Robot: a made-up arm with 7 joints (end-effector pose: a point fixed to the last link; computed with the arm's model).
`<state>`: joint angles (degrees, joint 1 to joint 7).
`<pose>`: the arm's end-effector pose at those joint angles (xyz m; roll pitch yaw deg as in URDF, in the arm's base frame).
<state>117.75 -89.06 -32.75 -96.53 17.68 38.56 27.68</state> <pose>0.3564 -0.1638 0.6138 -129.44 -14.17 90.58</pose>
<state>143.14 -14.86 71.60 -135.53 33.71 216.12 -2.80</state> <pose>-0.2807 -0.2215 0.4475 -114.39 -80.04 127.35</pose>
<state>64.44 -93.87 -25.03 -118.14 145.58 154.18 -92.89</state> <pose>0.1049 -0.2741 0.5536 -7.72 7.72 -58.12</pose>
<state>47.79 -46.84 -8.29 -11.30 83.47 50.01 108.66</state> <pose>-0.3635 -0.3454 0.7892 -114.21 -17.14 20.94</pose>
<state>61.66 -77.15 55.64 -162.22 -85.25 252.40 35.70</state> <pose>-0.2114 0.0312 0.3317 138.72 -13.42 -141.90</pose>
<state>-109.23 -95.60 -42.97 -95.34 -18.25 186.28 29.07</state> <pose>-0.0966 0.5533 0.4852 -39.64 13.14 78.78</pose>
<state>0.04 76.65 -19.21 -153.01 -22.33 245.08 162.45</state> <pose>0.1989 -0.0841 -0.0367 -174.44 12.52 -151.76</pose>
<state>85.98 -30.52 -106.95 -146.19 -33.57 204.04 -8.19</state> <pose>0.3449 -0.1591 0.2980 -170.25 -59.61 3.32</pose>
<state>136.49 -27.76 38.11 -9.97 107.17 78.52 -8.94</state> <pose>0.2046 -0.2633 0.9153 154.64 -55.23 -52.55</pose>
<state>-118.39 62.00 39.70 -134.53 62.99 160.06 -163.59</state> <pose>0.0445 -0.3719 -0.0433 -169.65 -54.49 2.75</pose>
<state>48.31 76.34 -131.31 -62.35 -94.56 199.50 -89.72</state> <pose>0.5560 0.1831 0.4923 -66.27 -8.15 -114.23</pose>
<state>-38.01 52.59 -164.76 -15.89 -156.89 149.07 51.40</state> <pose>0.3443 -0.3544 0.7640 -62.62 -9.59 -116.49</pose>
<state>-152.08 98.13 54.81 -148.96 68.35 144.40 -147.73</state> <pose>0.1072 -0.2369 -0.0561 -57.64 -38.70 -117.39</pose>
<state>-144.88 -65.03 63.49 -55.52 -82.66 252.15 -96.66</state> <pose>0.5281 0.0794 0.5280 -125.50 7.40 -105.91</pose>
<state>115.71 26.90 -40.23 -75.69 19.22 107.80 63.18</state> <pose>0.0315 0.6312 0.5340 -169.01 -3.16 12.73</pose>
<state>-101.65 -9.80 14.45 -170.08 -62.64 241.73 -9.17</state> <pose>0.0457 -0.1906 0.3119 127.40 -55.38 25.36</pose>
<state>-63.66 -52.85 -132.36 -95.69 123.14 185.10 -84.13</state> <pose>-0.4478 0.3062 0.1487 -131.57 -3.47 94.36</pose>
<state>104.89 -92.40 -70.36 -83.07 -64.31 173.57 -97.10</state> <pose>0.4859 -0.3939 0.3867 75.31 -21.95 105.67</pose>
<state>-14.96 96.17 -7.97 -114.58 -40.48 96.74 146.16</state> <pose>0.1638 -0.1088 -0.3108 61.58 -38.54 -45.27</pose>
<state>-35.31 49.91 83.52 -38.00 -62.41 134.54 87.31</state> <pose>0.5868 -0.1163 0.6894 -108.46 -5.97 -82.83</pose>
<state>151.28 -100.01 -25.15 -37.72 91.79 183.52 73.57</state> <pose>0.6818 -0.1859 0.2542 58.84 -42.26 103.39</pose>
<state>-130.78 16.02 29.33 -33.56 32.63 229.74 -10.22</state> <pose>-0.1680 -0.2588 0.7997 -31.98 3.77 88.35</pose>
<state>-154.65 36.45 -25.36 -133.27 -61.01 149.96 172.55</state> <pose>-0.4380 -0.0627 0.0815 -162.63 -37.51 63.65</pose>
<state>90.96 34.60 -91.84 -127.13 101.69 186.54 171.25</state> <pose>0.3772 0.0389 0.4036 122.10 35.74 80.19</pose>
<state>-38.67 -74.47 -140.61 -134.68 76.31 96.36 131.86</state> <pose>-0.3092 -0.0934 -0.0960 38.42 -41.23 32.23</pose>
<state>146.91 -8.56 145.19 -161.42 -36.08 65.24 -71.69</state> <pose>0.0693 -0.2342 0.1317 -69.57 28.01 64.77</pose>
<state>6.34 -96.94 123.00 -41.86 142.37 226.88 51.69</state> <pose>-0.5950 0.1553 0.0278 -97.59 21.12 9.91</pose>
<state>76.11 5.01 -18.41 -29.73 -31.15 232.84 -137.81</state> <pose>0.0535 0.1634 0.8488 -29.06 -3.65 78.00</pose>
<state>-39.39 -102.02 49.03 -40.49 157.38 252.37 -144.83</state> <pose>-0.3767 0.5060 0.2197 22.40 -14.06 150.26</pose>
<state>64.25 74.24 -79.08 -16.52 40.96 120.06 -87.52</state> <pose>0.4059 0.6352 0.4230 134.39 31.50 127.55</pose>
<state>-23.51 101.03 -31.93 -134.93 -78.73 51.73 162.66</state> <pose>-0.0704 -0.2485 -0.1321 35.59 13.02 12.36</pose>
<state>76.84 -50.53 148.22 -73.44 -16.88 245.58 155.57</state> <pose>-0.2835 -0.5283 0.3313 -64.56 20.92 -174.29</pose>
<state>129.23 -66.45 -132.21 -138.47 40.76 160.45 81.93</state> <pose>0.3798 -0.0258 -0.0284 122.61 29.60 -155.30</pose>
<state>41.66 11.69 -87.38 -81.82 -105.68 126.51 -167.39</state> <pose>0.4306 -0.2448 0.6474 -63.57 1.65 173.92</pose>
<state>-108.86 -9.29 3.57 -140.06 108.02 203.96 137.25</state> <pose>-0.1400 -0.2642 0.3839 144.53 32.33 -11.24</pose>
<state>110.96 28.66 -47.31 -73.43 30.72 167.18 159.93</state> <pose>0.1147 0.5634 0.6058 -149.95 71.27 -80.21</pose>
